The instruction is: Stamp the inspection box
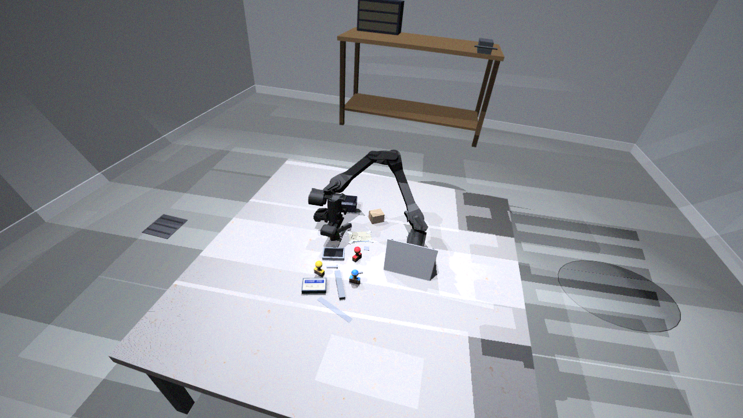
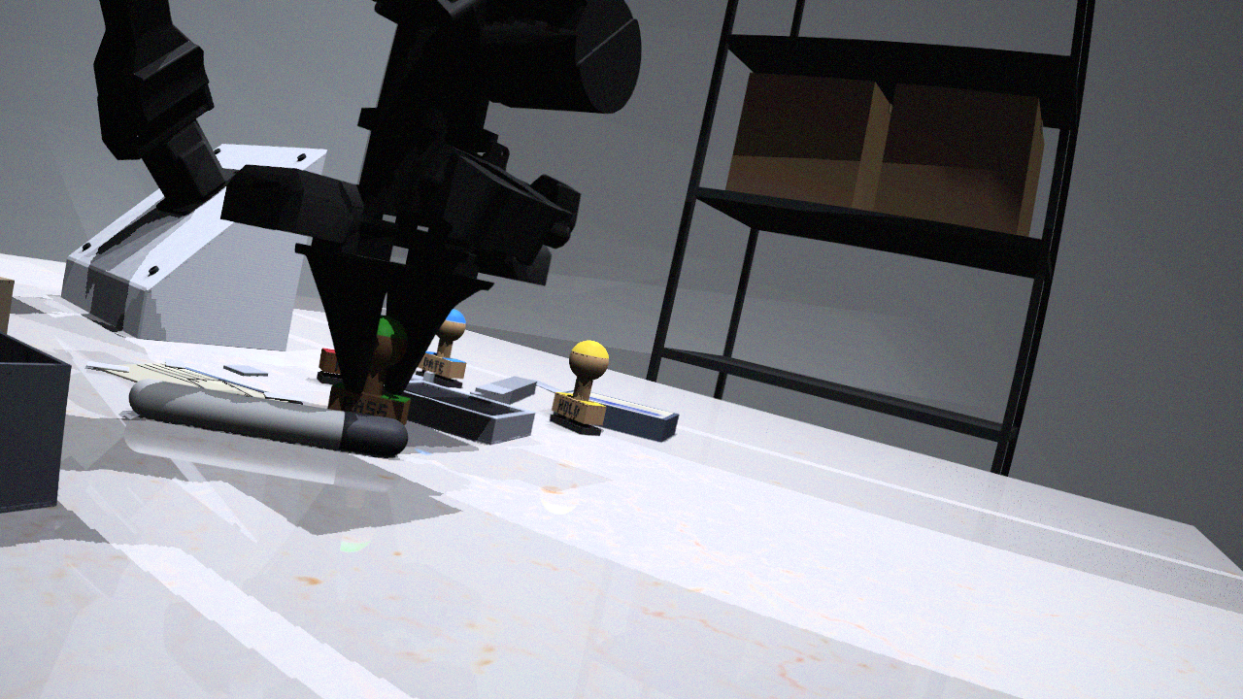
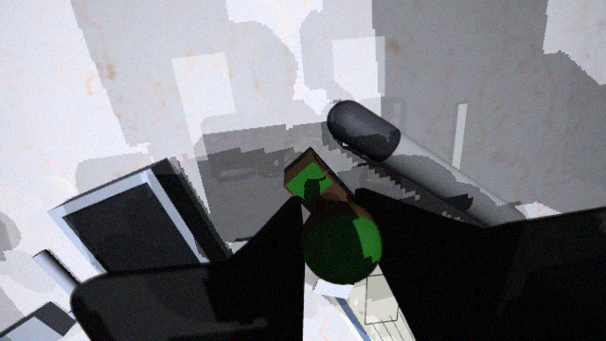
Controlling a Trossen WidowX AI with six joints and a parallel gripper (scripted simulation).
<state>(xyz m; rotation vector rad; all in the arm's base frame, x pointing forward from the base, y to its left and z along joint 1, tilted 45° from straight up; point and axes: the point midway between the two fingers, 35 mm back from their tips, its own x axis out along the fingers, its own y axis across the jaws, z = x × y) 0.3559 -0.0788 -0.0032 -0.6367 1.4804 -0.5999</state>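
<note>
Right now the ink pad is 3 cm behind my gripper tip, 9 cm to the left of it and 2 cm below it. Round my gripper tip: cream card (11 cm behind, 5 cm to the right, 3 cm below); red stamp (13 cm behind, 8 cm to the left); green stamp (right at my gripper tip).
</note>
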